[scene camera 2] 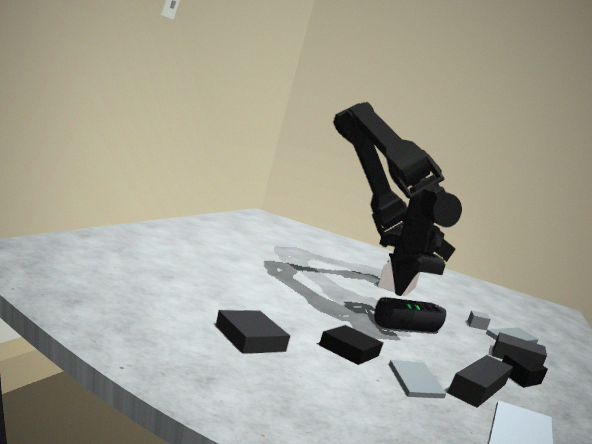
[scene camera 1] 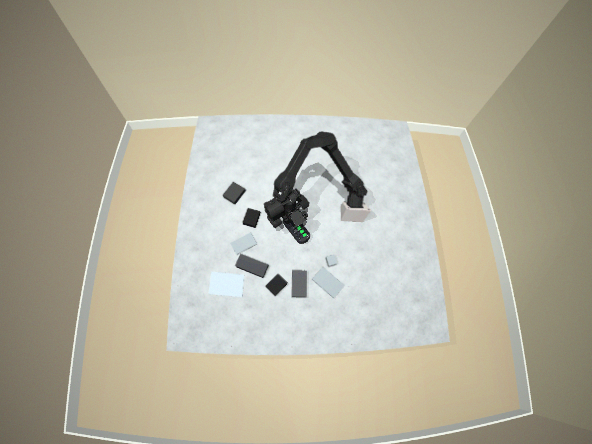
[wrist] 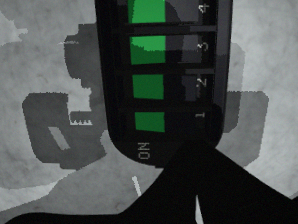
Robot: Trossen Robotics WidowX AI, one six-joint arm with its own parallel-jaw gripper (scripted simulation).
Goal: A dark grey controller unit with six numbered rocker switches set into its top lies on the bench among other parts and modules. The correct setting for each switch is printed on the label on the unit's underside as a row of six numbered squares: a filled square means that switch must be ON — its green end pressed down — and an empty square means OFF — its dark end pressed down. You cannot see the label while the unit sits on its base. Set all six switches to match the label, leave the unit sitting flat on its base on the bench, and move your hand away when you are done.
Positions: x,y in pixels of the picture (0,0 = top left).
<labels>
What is my gripper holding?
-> Nothing.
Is my gripper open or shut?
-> Shut.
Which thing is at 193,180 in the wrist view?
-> My gripper.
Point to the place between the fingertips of my gripper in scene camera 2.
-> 398,295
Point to a white plate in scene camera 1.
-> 224,284
</labels>
